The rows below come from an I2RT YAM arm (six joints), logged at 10 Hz.
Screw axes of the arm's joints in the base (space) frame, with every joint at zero. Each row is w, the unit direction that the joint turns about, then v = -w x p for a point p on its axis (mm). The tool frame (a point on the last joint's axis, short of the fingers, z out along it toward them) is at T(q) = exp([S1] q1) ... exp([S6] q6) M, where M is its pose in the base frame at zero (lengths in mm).
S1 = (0, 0, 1, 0, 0, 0)
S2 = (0, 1, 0, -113.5, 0, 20)
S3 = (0, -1, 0, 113.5, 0, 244)
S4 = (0, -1, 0, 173.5, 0, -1)
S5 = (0, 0, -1, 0, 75, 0)
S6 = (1, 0, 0, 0, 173.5, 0)
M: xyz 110.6 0 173.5 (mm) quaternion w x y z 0.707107 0 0.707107 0
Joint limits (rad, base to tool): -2.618..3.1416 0..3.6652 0..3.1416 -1.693..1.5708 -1.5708..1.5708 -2.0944..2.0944
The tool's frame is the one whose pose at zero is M.
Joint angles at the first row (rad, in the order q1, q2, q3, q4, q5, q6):
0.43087 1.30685 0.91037 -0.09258 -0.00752 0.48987
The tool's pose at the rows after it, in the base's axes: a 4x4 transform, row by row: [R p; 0 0 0 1], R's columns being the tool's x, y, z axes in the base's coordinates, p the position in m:
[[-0.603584 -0.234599 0.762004 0.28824], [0.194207 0.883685 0.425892 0.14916], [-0.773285 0.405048 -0.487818 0.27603], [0 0 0 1]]
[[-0.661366 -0.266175 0.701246 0.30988], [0.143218 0.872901 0.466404 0.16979], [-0.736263 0.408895 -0.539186 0.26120], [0 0 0 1]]
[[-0.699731 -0.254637 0.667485 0.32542], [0.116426 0.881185 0.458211 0.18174], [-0.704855 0.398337 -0.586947 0.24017], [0 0 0 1]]
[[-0.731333 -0.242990 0.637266 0.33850], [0.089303 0.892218 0.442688 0.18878], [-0.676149 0.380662 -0.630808 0.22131], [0 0 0 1]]
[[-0.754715 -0.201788 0.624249 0.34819], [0.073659 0.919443 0.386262 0.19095], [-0.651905 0.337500 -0.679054 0.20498], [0 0 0 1]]
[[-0.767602 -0.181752 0.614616 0.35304], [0.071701 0.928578 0.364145 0.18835], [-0.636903 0.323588 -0.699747 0.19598], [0 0 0 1]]
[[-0.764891 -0.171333 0.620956 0.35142], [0.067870 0.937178 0.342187 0.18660], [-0.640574 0.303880 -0.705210 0.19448], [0 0 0 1]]
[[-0.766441 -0.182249 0.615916 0.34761], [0.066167 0.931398 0.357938 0.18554], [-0.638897 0.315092 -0.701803 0.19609], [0 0 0 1]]
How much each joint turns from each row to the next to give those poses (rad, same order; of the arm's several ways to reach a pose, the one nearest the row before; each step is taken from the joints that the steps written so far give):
0.04327 0.11459 0.09134 0.00245 -0.02349 -0.02470
0.01918 0.13245 0.08389 -0.01304 -0.04779 -0.00879
0.00829 0.10207 0.04113 0.00274 -0.00210 -0.00080
-0.00041 0.08479 0.03816 -0.00906 -0.00124 -0.00980
-0.00328 0.06480 0.03220 -0.02931 0.04091 -0.00623
-0.01086 0.02787 0.00682 -0.00730 0.00708 -0.00294
0.00002 -0.00469 -0.01004 -0.00183 0.02239 -0.00536
0.00072 -0.01668 -0.01598 0.00379 -0.01576 -0.00020

